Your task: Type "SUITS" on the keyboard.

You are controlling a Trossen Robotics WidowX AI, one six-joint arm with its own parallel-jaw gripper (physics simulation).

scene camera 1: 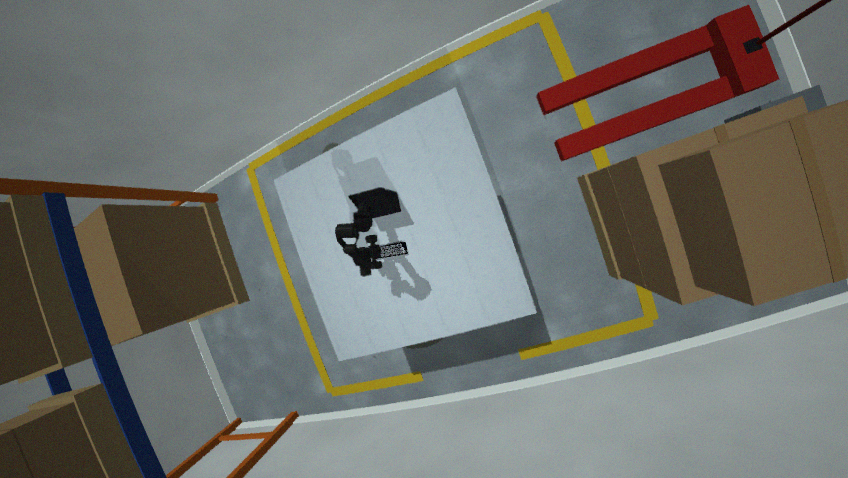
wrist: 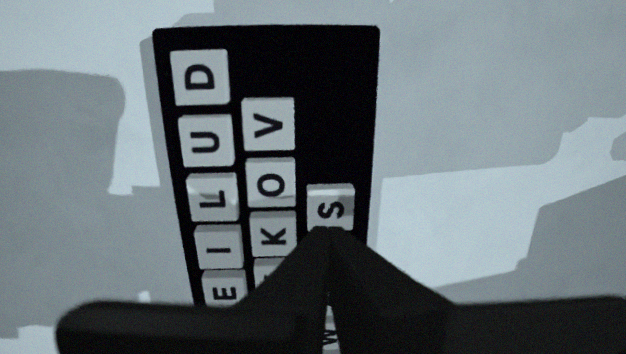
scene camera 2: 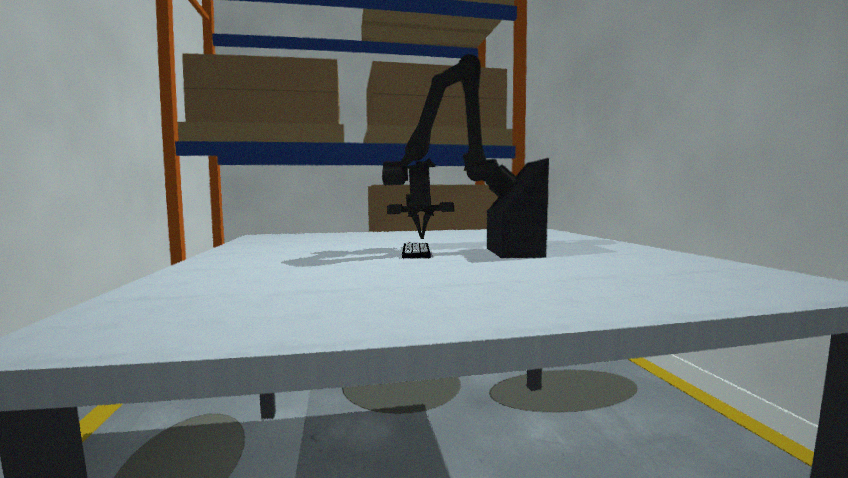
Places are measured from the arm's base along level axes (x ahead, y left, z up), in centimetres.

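Pixels of known places: gripper, between the fingertips: (scene camera 1: 380, 249) (wrist: 326, 239) (scene camera 2: 422, 238); arm's base, origin of its link: (scene camera 1: 364, 206) (scene camera 2: 510, 187).
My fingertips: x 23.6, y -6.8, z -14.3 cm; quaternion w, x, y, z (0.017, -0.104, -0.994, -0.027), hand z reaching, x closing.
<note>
Ahead of a thing's pixels: the offset from my fingertips to its top centre. Level surfaces: height alone.
The black keyboard {dx +2.5, dy +3.9, dz -1.4 cm} (scene camera 1: 403, 243) (scene camera 2: 416, 255) (wrist: 335, 100) lies flat on the table, with raised white letter keys. In the wrist view the S key {dx -0.3, dy -0.2, dz -1.4 cm} (wrist: 331, 205) is at the right, the U key {dx +3.2, dy -3.5, dz -1.4 cm} (wrist: 206, 141) at the upper left and the I key {dx +4.0, dy +0.5, dz -1.4 cm} (wrist: 219, 248) lower in the same row. No T key can be made out there; the fingers hide part of the keyboard. My gripper (scene camera 2: 422, 237) (wrist: 326, 239) is shut and empty, pointing down. Its tips overlap the lower edge of the S key in the wrist view, and stand a little above the keyboard in scene camera 2.
The white table {dz -3.2 cm} (scene camera 1: 475, 237) (scene camera 2: 415, 308) carries the arm's black base (scene camera 1: 383, 201) (scene camera 2: 522, 213) beside the keyboard. The D key {dx +2.8, dy -5.5, dz -1.4 cm} (wrist: 200, 77), L key {dx +3.6, dy -1.5, dz -1.4 cm} (wrist: 212, 197), O key {dx +1.5, dy -1.6, dz -1.4 cm} (wrist: 271, 184) and V key {dx +1.1, dy -3.6, dz -1.4 cm} (wrist: 268, 124) show nearby. A shelf rack (scene camera 2: 520, 89) stands behind the table.
</note>
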